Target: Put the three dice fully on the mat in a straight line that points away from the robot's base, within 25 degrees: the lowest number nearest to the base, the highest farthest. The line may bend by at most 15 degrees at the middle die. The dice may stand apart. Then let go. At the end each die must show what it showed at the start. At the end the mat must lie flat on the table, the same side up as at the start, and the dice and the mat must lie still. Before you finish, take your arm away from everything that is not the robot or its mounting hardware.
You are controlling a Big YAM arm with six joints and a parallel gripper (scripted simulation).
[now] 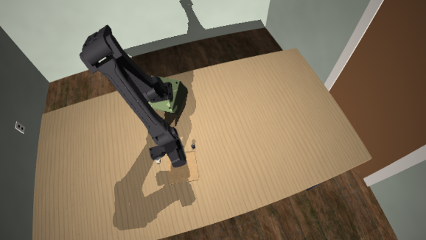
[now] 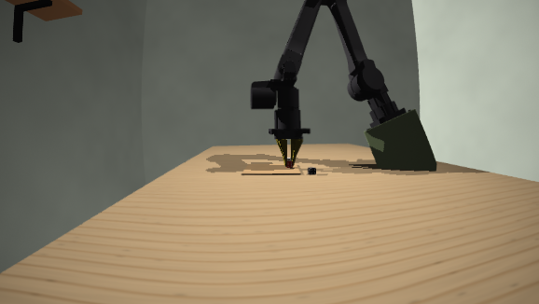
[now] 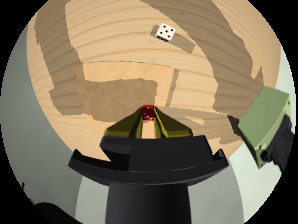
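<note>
My gripper is now right at the red die. From my hand the other things lie so: tan mat 50 mm ahead, 10 mm to the left, 10 mm below; then white die 100 mm to the right, 10 mm below; then black die 50 mm behind, 70 mm to the left, 10 mm below.
</note>
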